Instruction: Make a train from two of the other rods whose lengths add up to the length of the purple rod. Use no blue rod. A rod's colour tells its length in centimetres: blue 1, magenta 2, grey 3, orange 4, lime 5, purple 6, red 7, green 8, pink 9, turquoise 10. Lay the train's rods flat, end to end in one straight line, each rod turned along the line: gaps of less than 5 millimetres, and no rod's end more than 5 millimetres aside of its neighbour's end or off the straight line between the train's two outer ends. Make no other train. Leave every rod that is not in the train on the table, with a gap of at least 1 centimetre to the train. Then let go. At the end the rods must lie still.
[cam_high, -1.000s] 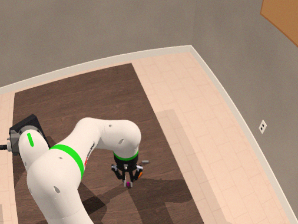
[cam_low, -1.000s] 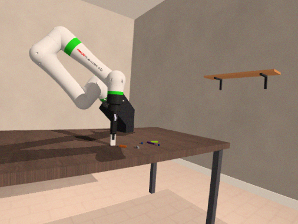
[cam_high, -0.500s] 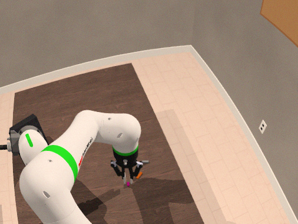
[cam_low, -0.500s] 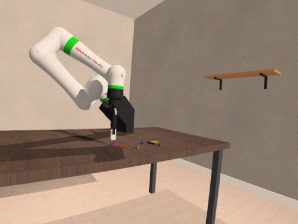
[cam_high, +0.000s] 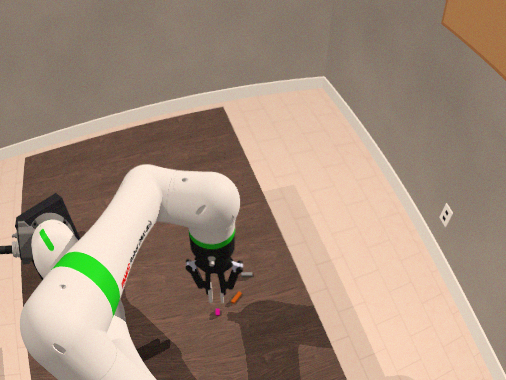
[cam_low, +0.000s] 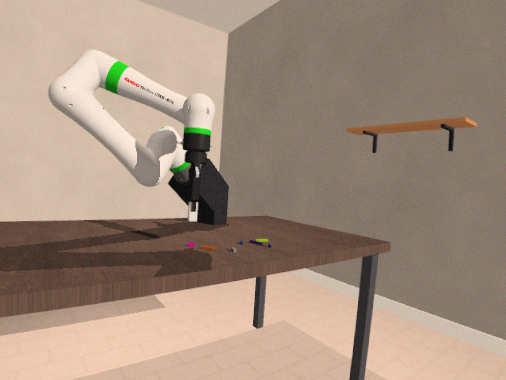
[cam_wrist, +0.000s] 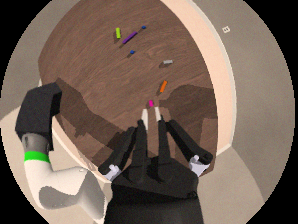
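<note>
The orange rod lies 120 mm below my hand, 70 mm ahead of it and 30 mm to the left of it. Also, from my hand: magenta rod: 120 mm below; then purple rod: 240 mm to the left, 120 mm below, 70 mm ahead; then grey rod: 130 mm ahead, 120 mm below, 90 mm to the left.
</note>
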